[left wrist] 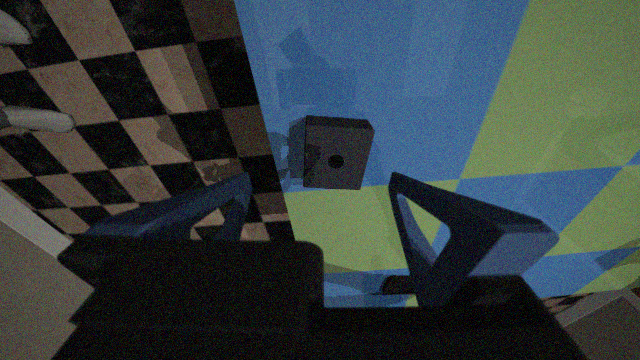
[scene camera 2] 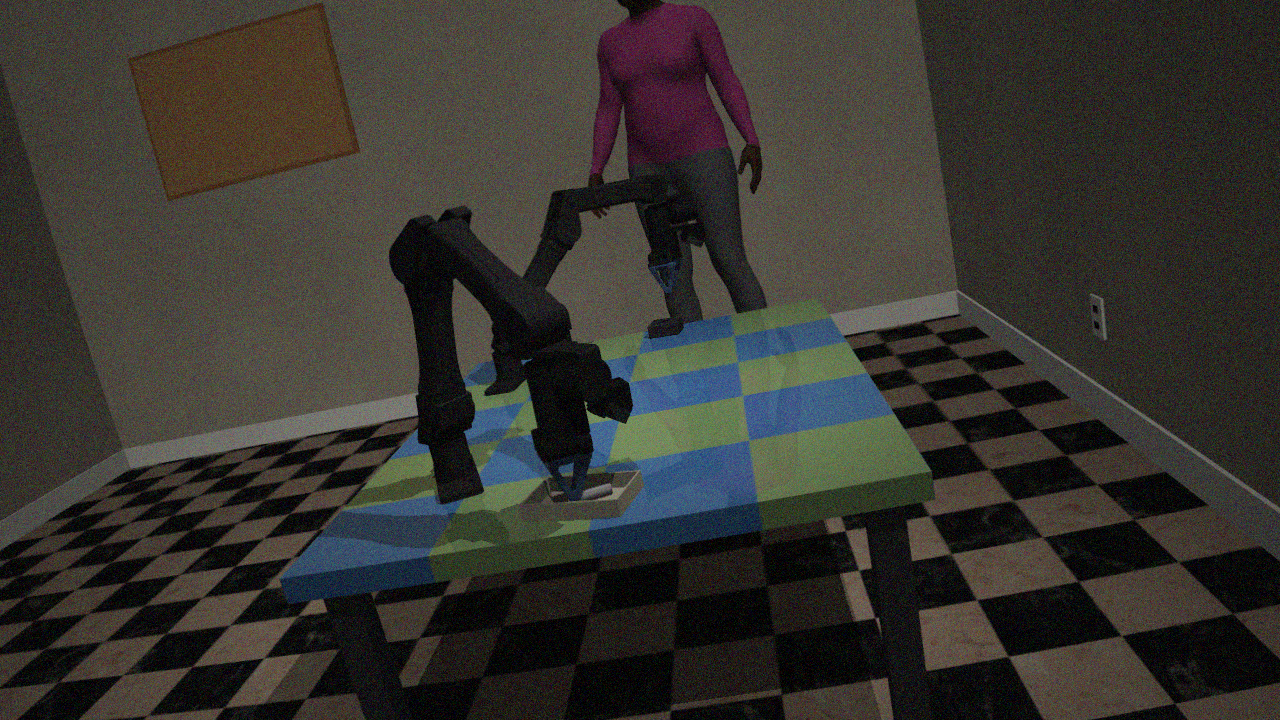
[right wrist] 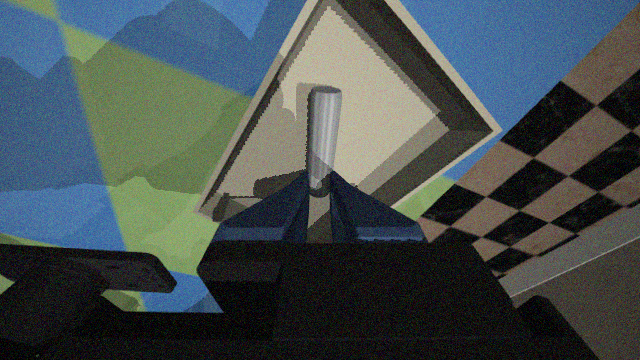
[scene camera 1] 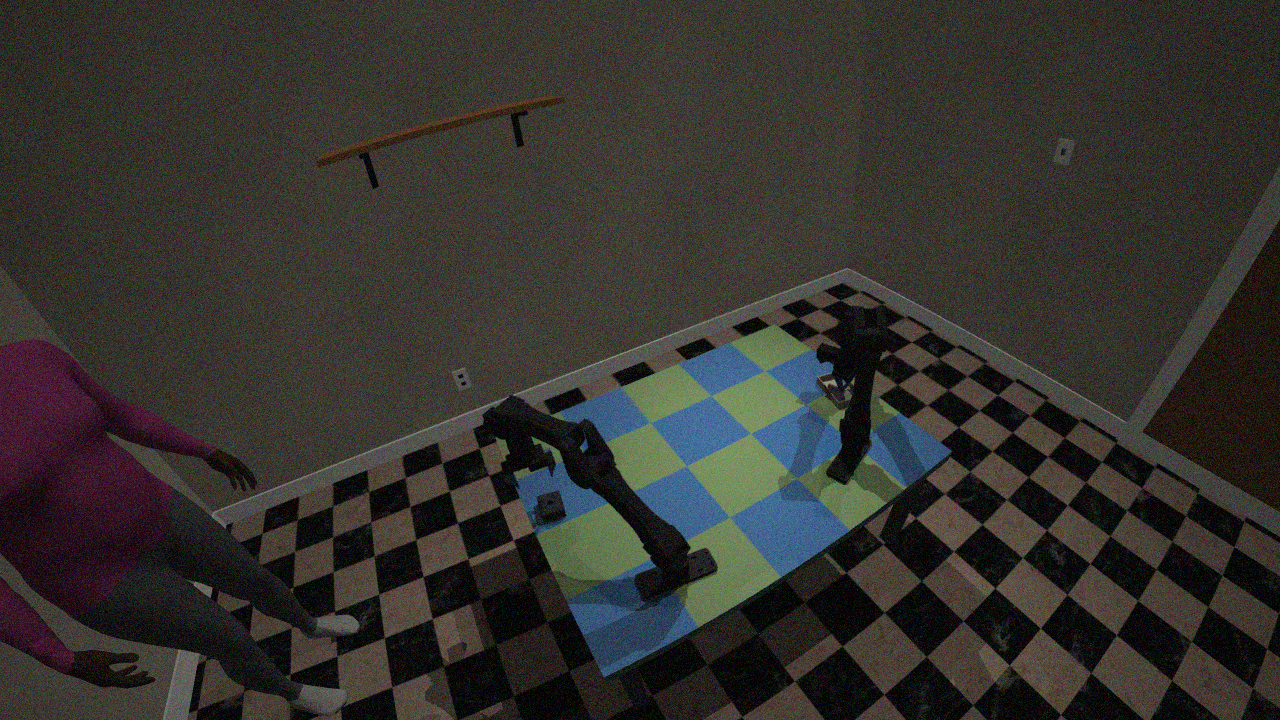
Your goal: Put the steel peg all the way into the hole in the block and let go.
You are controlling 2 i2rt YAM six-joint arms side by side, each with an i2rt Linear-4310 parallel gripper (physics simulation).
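Places are measured from the left arm's base along level axes (x right, y ahead, z up), in metres.
Pixels of known places: left gripper, fingertip midpoint: (left wrist: 320, 179) (scene camera 2: 671, 289) (scene camera 1: 535, 481); right gripper, fingertip midpoint: (scene camera 2: 574, 498) (right wrist: 319, 179) (scene camera 1: 841, 390); left arm's base, origin of the base link: (scene camera 2: 512, 381) (scene camera 1: 676, 573); right arm's base, origin of the base link: (scene camera 2: 457, 480) (right wrist: 82, 265) (scene camera 1: 849, 457).
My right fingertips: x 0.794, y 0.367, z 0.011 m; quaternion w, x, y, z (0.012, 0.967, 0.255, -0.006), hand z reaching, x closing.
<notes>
For each thing: its top centre in the pictures, then the offset to it from my right fingertips. Level surfaces: height alone.
- steel peg, middle of its top: (right wrist: 321, 157) (scene camera 2: 587, 487) dy +0.020, dx -0.010, dz +0.010 m
- dark block, middle of its top: (left wrist: 335, 161) (scene camera 2: 664, 321) (scene camera 1: 549, 502) dy -0.035, dx -1.035, dz +0.020 m
- beige tray, middle of its top: (right wrist: 322, 178) (scene camera 2: 580, 487) (scene camera 1: 839, 386) dy +0.010, dx -0.004, dz +0.014 m
- green table, its level: dz -0.011 m
The steel peg (right wrist: 325, 130) (scene camera 2: 595, 491) is a plain grey cylinder. My right gripper (right wrist: 319, 179) (scene camera 2: 574, 494) is shut on one end of it, inside the shallow tray; the rest of the peg points away from the fingertips. The dark block (left wrist: 342, 147) (scene camera 1: 550, 507) (scene camera 2: 665, 327) lies on the table, with its round hole (left wrist: 335, 161) facing up. My left gripper (left wrist: 320, 179) (scene camera 2: 665, 279) is open and empty, above the block. The peg is hard to make out in scene camera 1.
The beige tray (right wrist: 472, 107) (scene camera 2: 626, 501) (scene camera 1: 825, 394) stands near a table edge, around the peg and the right fingertips. The block is close to another edge of the checkered blue and green table (scene camera 1: 751, 465) (scene camera 2: 832, 438). A person in a pink top (scene camera 1: 71, 474) (scene camera 2: 666, 85) stands beyond that end.
</notes>
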